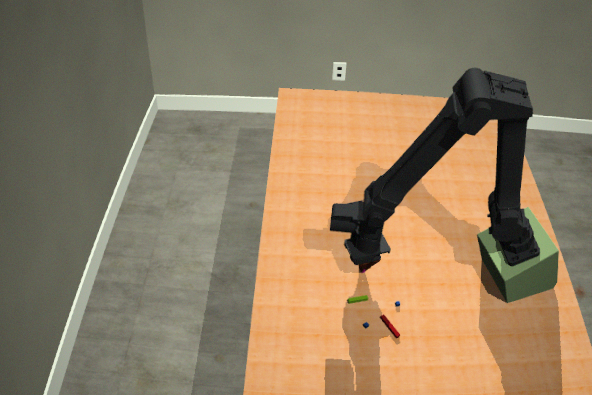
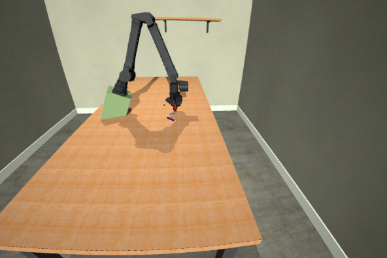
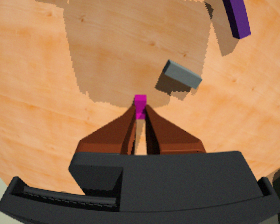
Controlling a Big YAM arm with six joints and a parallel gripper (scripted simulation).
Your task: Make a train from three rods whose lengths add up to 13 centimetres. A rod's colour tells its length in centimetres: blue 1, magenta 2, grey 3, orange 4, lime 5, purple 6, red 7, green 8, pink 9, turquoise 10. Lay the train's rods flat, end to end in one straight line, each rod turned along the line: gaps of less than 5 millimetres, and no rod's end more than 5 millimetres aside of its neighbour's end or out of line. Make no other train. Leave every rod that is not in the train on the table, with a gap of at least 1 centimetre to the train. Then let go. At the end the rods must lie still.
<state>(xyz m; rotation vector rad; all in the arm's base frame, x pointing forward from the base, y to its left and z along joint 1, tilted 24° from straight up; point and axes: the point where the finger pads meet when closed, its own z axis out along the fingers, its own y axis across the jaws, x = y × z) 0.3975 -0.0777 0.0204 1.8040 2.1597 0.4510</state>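
Now: hand 40 mm to the left of the grey rod, 30 mm past it and 10 mm above it. From my hand the other things lie so: lime rod (90 mm to the left, 30 mm ahead, 10 mm below); then magenta rod (10 mm below); then purple rod (110 mm to the right, 40 mm behind, 10 mm below).
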